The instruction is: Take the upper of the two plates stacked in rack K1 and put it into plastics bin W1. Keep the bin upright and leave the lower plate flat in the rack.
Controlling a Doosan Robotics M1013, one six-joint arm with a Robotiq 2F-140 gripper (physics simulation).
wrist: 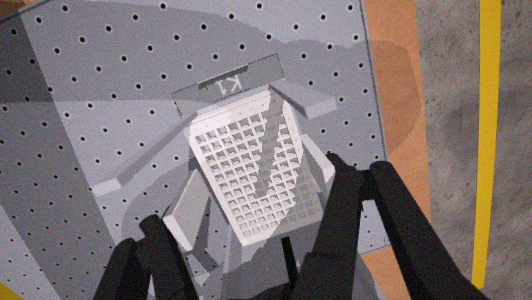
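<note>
Rack K1 (pixel 311 103) is light grey, with two splayed arms and a grey plate lettered K1 at its top end. A white grid plate (pixel 232 165) lies in it. A thin double line shows along its top edge; the lower plate cannot be told apart clearly. My gripper (pixel 252 166) is open and empty. Its pale fingertips stand apart, one beyond the left side of the plate and one beside its right side. How high they are over the plate is hard to tell. Bin W1 does not show in the wrist view.
The rack stands on a grey perforated table top (pixel 120 30). The table's right edge runs down beside an orange-brown strip (pixel 400 100). Beyond it are a grey floor (pixel 450 100) and a yellow line (pixel 486 125). Dark shadows fall across the left side.
</note>
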